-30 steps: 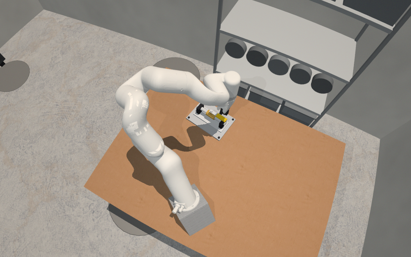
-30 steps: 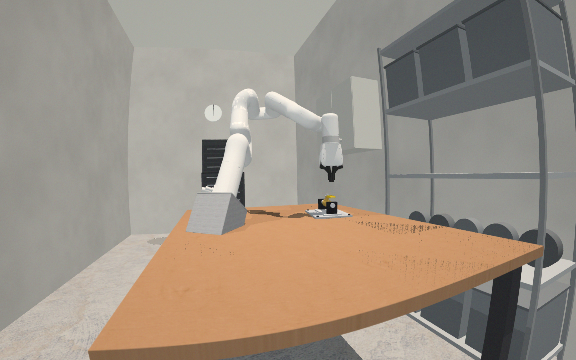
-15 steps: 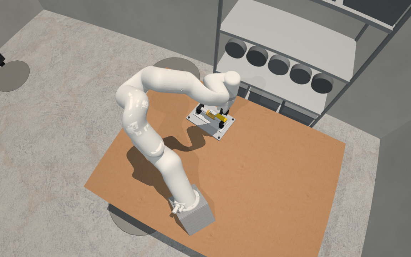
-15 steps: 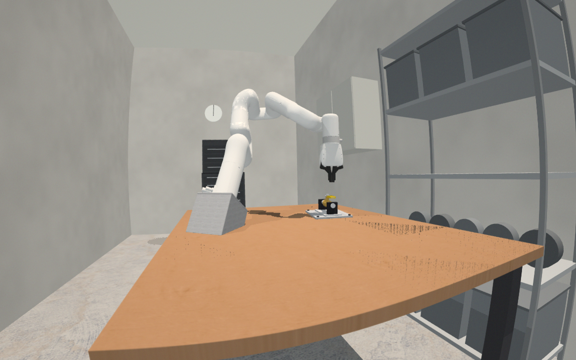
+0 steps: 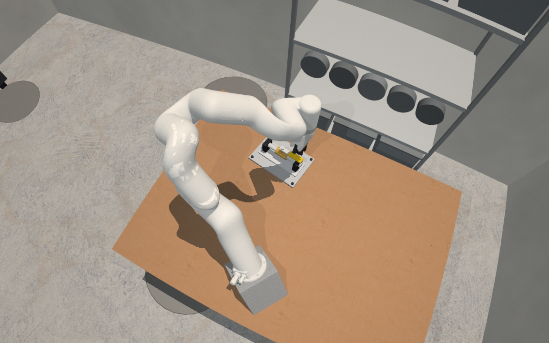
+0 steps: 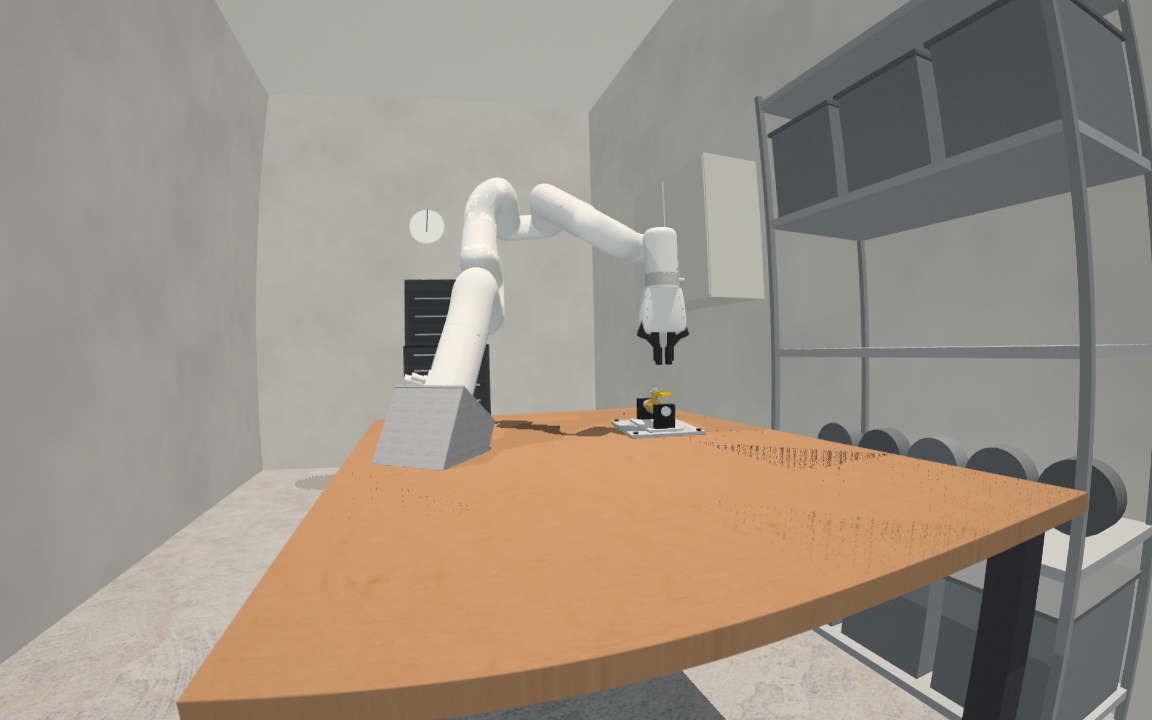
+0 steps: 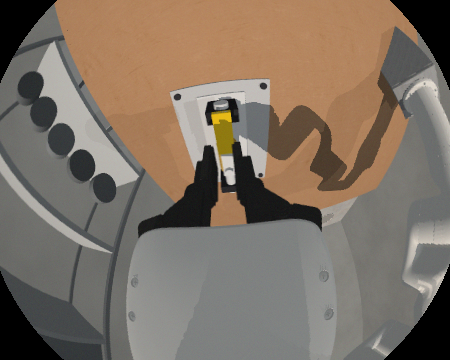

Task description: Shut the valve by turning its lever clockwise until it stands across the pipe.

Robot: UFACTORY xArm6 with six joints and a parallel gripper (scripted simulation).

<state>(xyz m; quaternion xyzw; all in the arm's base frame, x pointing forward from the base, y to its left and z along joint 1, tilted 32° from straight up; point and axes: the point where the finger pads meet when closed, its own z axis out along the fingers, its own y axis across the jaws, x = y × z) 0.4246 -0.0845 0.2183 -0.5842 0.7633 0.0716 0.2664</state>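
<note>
The valve lever is 10 mm ahead of my hand, 50 mm to the left of it and 90 mm below it.
</note>
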